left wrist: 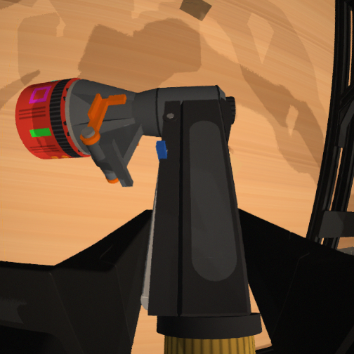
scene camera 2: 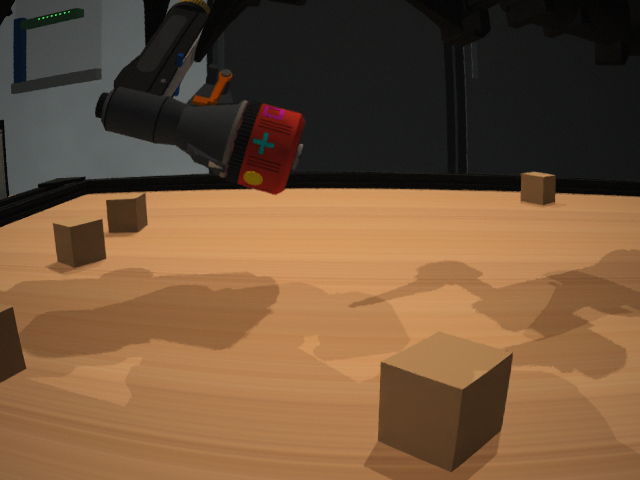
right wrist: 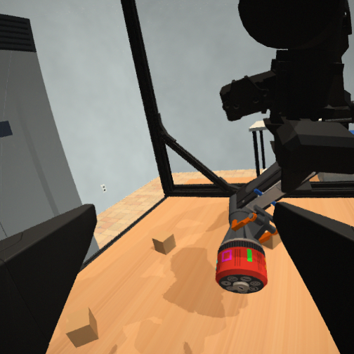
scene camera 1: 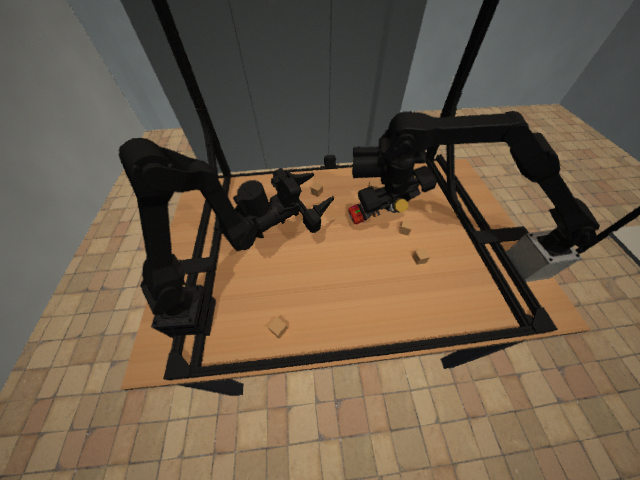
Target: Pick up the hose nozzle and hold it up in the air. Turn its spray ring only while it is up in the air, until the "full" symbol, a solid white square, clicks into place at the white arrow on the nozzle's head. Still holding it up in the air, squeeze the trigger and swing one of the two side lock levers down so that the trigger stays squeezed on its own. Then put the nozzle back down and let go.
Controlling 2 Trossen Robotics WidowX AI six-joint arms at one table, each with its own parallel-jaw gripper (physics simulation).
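Frame: origin at the left arm's base, x ahead, y left, z up, level; metres.
Seen in the pictures: left gripper, between the fingertips: [scene camera 2: 172, 58] [scene camera 1: 393, 205]; right gripper, between the fingertips: [scene camera 1: 323, 185]; left arm's base, origin of its link: [scene camera 1: 553, 245]; right arm's base, origin of its link: [scene camera 1: 177, 305].
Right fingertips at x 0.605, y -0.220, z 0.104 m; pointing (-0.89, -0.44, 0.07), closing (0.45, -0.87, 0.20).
Offsets run from my right fingertips to a thing's top centre. "pt": to the spot under its first point. Level surfaces: height alone.
The grey hose nozzle [scene camera 1: 368, 210] [scene camera 2: 138, 114] [left wrist: 200, 175] [right wrist: 239, 220] is held above the table, its head tilted downward. My left gripper [scene camera 1: 385, 203] [left wrist: 191, 217] is shut on its handle. The red spray ring @(dz -0.102, dx -0.109, dy -0.002 m) [scene camera 1: 356, 213] [scene camera 2: 271, 149] [left wrist: 37, 120] [right wrist: 241, 267] shows a magenta hollow square, a green bar, a cyan plus and a yellow oval; the solid white square and white arrow do not show. Orange levers @(pt dz -0.090, dx -0.136, dy -0.005 m) [scene camera 2: 222, 85] [left wrist: 97, 117] [right wrist: 244, 220] sit beside the head, blue tabs @(pt dz -0.066, dx -0.174, dy +0.013 m) [scene camera 2: 180, 59] [left wrist: 161, 149] by the handle. My right gripper [scene camera 1: 323, 187] [right wrist: 186, 211] is open and empty, apart from the ring.
Several wooden cubes lie on the table @(dz -0.223 m) [scene camera 1: 336, 289] [scene camera 2: 336, 232], including one cube @(dz -0.189, dx +0.166, dy +0.292 m) [scene camera 1: 278, 326] near its front edge in scene camera 1 and another cube [right wrist: 164, 243] behind the spray ring. A black frame @(pt dz -0.208, dx -0.035, dy +0.381 m) [scene camera 1: 361, 351] [scene camera 2: 361, 181] borders the work area.
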